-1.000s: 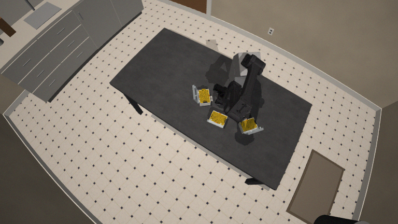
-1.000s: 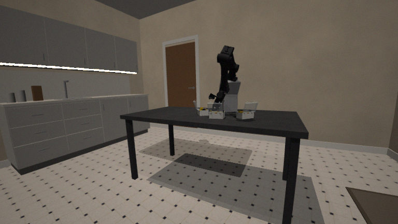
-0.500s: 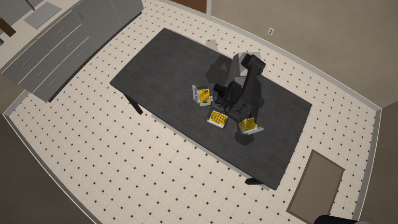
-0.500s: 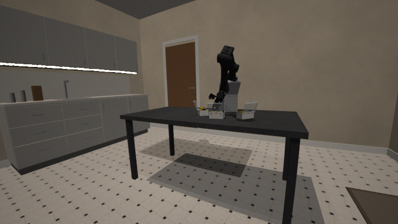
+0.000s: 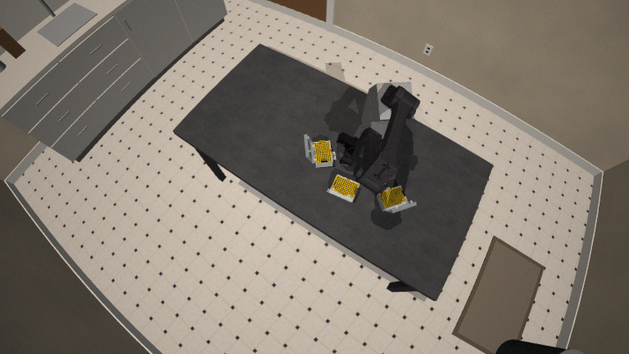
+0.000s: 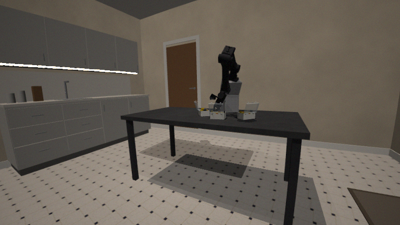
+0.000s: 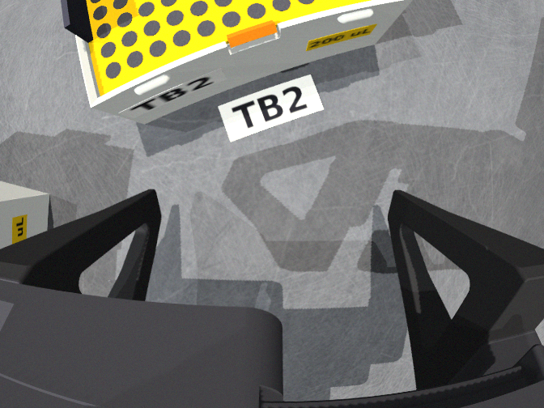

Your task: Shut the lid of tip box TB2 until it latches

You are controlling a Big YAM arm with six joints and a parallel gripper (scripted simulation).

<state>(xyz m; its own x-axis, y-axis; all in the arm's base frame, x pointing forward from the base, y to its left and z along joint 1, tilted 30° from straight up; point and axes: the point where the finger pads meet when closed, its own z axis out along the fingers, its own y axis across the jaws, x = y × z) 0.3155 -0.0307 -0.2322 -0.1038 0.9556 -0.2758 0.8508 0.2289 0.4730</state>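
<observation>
Right now my hand is 10 cm short of the lid, 13 cm to the left of it and 6 cm below it. The rest, counted from my hand: tip box (6 cm ahead, 34 cm to the left, 3 cm above).
</observation>
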